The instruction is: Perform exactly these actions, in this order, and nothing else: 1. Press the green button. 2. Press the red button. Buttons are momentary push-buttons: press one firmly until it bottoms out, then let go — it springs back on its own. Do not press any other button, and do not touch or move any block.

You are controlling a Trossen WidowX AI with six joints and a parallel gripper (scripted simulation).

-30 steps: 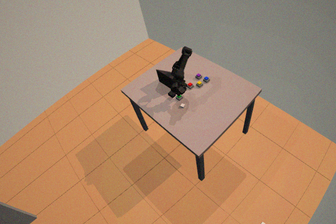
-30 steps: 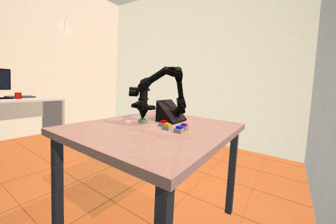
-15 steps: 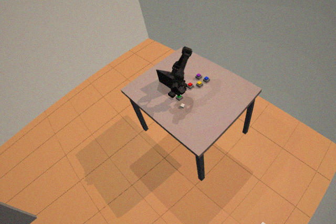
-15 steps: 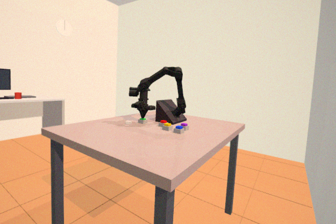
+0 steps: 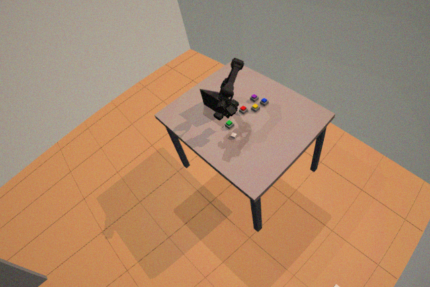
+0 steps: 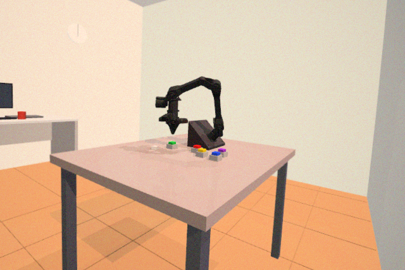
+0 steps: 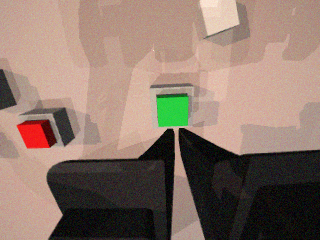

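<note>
My gripper tip is now 5 cm above the green button. The rest, counted from my gripper tip: small white block 9 cm ahead, 5 cm to the right, 7 cm below; then yellow button 3 cm ahead, 24 cm to the left, 5 cm below; then red button 3 cm behind, 17 cm to the left, 5 cm below.
</note>
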